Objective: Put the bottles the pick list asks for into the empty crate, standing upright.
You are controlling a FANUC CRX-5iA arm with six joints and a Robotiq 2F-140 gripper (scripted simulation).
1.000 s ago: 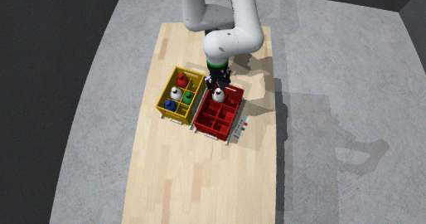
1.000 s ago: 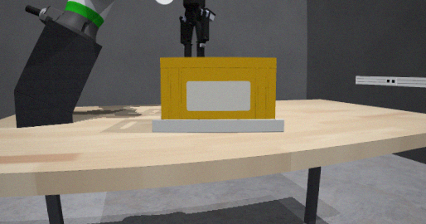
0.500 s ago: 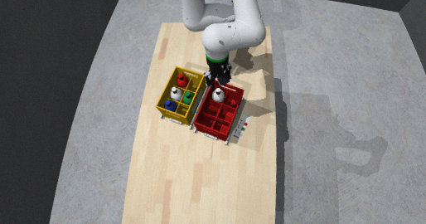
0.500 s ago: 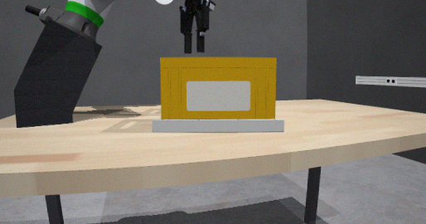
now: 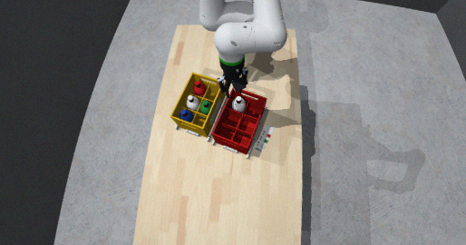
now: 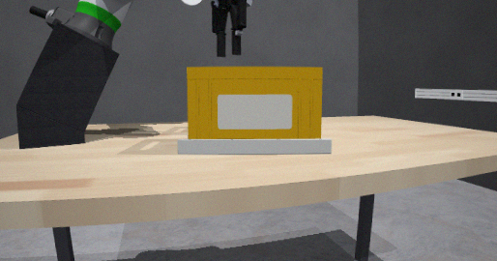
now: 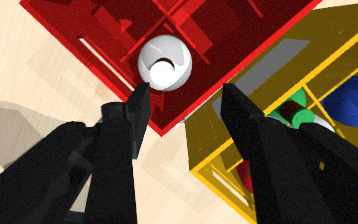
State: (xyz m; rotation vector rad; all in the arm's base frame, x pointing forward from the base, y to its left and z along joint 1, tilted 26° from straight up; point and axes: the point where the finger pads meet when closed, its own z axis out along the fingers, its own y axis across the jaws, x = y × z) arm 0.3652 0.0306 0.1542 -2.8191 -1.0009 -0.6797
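The green bottle lies 6 cm ahead of my hand, 14 cm to the right of it and 17 cm below it. Round my hand: red crate 8 cm ahead, 6 cm to the left, 17 cm below; yellow crate 6 cm ahead, 18 cm to the right, 17 cm below; red bottle 3 cm behind, 22 cm to the right, 17 cm below.
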